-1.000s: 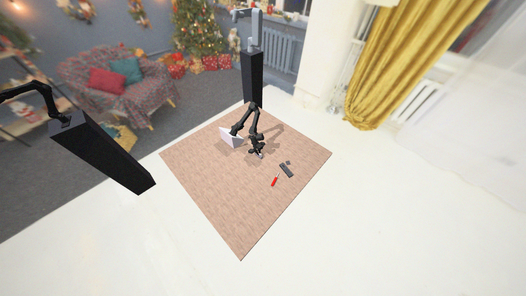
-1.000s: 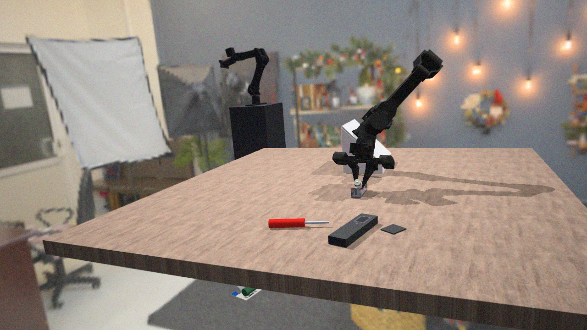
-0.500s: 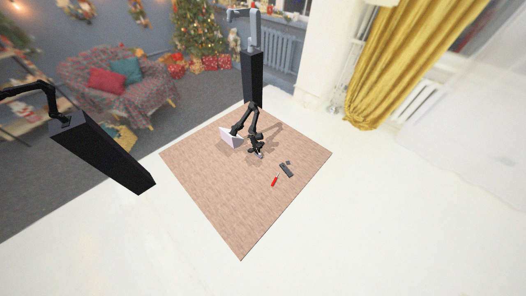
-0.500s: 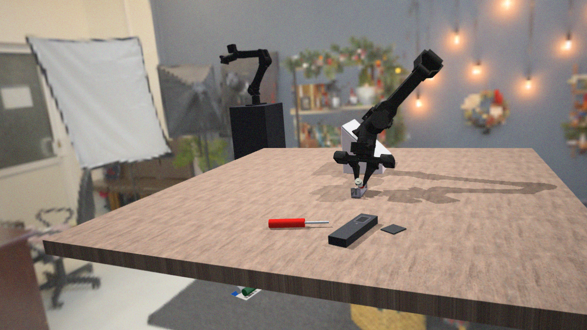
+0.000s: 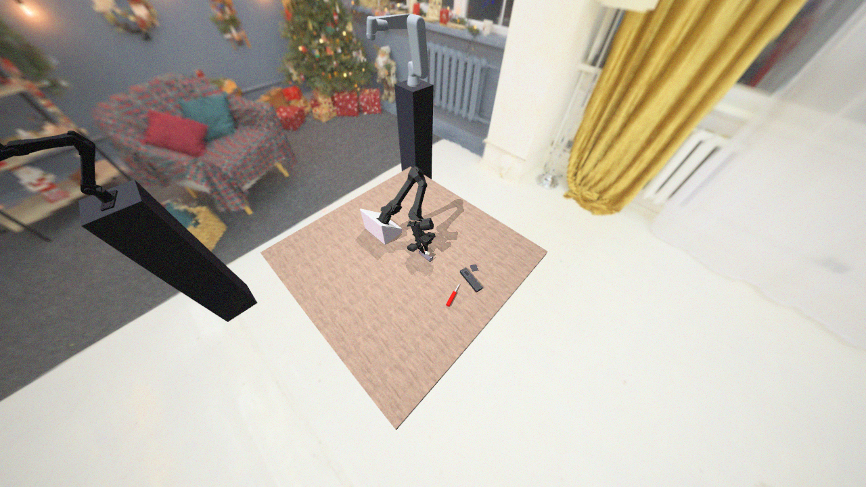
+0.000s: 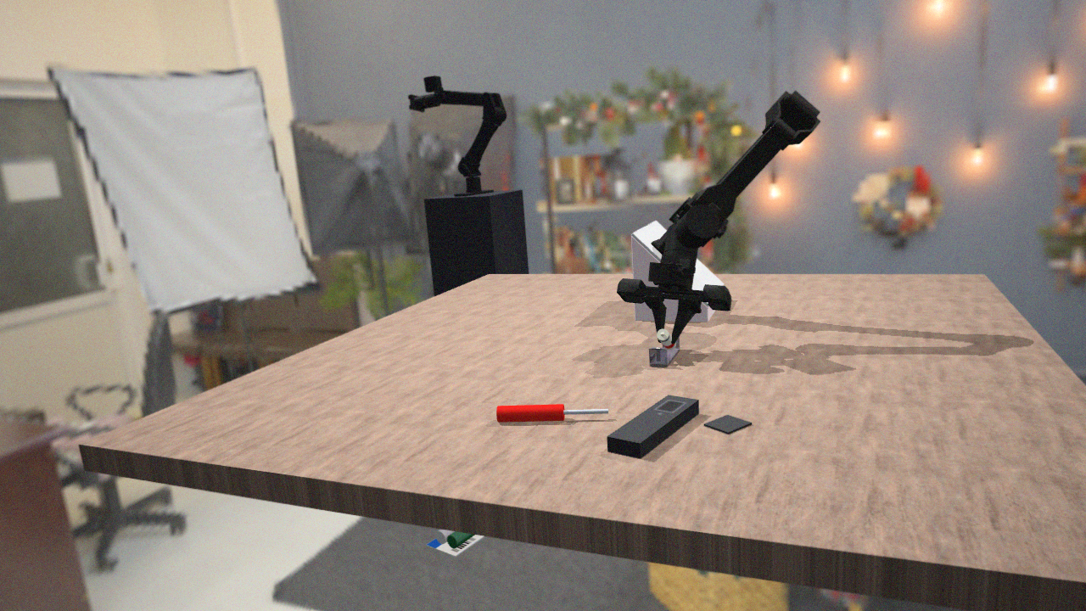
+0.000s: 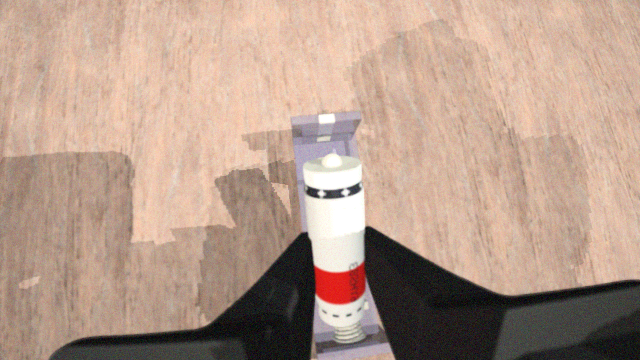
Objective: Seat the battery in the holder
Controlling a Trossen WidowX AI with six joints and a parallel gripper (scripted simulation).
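The battery lies 10 mm above my gripper tip. From my gripper tip the other things lie so: dark cover plate 270 mm ahead, 150 mm to the left, 30 mm below; then red-handled screwdriver 300 mm ahead, 70 mm to the right, 20 mm below; then black remote 310 mm ahead, 70 mm to the left, 10 mm below.
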